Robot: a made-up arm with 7 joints. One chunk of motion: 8 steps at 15 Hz.
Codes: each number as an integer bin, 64 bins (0 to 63) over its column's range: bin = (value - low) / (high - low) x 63, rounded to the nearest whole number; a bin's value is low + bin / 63 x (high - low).
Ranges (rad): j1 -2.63..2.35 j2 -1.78..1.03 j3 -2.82..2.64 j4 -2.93..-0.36 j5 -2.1..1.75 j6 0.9..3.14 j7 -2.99..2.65
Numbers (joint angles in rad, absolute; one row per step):
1: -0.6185 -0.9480 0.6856 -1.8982 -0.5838 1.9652 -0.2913
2: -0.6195 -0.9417 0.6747 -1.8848 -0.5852 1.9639 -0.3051
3: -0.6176 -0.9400 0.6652 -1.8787 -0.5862 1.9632 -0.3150
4: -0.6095 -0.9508 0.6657 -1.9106 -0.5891 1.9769 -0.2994
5: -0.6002 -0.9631 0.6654 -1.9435 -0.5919 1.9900 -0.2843
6: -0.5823 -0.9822 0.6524 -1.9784 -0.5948 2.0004 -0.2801
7: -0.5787 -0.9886 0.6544 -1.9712 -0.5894 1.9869 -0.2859
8: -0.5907 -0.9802 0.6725 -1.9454 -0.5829 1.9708 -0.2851
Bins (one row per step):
1: 25 19 40 25 25 30 30
2: 25 19 40 26 25 30 30
3: 25 19 40 26 25 30 30
4: 26 19 40 25 25 30 30
5: 26 18 40 24 25 31 30
6: 26 18 40 23 25 31 30
7: 26 18 40 24 25 31 30
8: 26 18 40 24 25 30 30

